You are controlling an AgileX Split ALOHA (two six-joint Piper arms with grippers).
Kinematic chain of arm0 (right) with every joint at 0, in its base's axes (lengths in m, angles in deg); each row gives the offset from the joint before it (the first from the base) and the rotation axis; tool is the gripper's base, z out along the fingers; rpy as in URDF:
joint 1: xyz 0 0 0.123 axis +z
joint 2: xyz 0 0 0 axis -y
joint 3: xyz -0.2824 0 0.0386 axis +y
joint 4: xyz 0.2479 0 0.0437 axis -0.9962 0 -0.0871
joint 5: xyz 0 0 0 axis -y
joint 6: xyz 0.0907 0 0.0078 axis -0.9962 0 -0.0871
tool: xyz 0 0 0 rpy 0 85 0
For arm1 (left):
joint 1: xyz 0 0 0.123 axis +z
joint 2: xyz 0 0 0 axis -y
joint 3: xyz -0.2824 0 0.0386 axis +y
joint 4: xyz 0.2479 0 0.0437 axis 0.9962 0 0.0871
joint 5: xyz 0 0 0 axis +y
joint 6: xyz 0.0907 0 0.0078 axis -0.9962 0 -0.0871
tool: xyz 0 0 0 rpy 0 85 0
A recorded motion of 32 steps. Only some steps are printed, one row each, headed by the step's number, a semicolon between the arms.
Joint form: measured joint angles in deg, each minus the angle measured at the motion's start. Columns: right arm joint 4, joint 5, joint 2, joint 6, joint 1, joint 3; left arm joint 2, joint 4, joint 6, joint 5, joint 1, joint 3.
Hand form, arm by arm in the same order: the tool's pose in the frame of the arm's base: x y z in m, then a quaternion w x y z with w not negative. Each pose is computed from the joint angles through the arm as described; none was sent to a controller.
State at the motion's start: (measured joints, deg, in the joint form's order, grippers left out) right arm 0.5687 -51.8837 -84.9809 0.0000 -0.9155 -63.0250; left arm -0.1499 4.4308 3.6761 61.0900 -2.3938 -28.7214
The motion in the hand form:
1: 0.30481 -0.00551 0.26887 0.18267 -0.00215 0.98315 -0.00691; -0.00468 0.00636 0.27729 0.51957 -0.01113 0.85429 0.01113
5: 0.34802 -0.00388 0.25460 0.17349 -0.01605 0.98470 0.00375; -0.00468 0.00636 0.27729 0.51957 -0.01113 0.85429 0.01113
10: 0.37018 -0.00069 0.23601 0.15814 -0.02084 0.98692 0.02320; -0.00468 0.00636 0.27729 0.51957 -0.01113 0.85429 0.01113
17: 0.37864 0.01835 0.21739 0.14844 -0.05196 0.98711 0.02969; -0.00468 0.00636 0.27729 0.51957 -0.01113 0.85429 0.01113
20: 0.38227 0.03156 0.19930 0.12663 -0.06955 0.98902 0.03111; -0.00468 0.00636 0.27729 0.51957 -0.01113 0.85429 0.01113
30: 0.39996 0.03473 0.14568 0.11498 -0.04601 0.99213 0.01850; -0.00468 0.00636 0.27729 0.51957 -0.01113 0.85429 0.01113
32: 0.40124 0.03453 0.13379 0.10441 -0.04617 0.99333 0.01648; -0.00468 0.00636 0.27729 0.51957 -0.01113 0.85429 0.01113
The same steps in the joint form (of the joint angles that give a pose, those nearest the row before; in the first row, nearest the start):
1: -0.05 0.09 -2.51 0.92 0.00 -2.32; 0.00 0.00 0.00 0.00 0.00 0.00
5: -1.91 0.27 -11.92 3.43 0.00 -10.44; 0.00 0.00 0.00 0.00 0.00 0.00
10: -4.78 0.50 -17.68 5.44 0.00 -14.05; 0.00 0.00 0.00 0.00 0.00 0.00
17: -5.43 2.34 -20.79 6.74 2.80 -14.22; 0.00 0.00 0.00 0.00 0.00 0.00
20: -5.29 2.61 -23.52 6.80 4.79 -14.22; 0.00 0.00 0.00 0.00 0.00 0.00
30: -3.04 9.54 -31.73 2.36 5.50 -14.27; 0.00 0.00 0.00 0.00 0.00 0.00
32: -2.78 10.04 -33.45 2.23 5.50 -14.27; 0.00 0.00 0.00 0.00 0.00 0.00

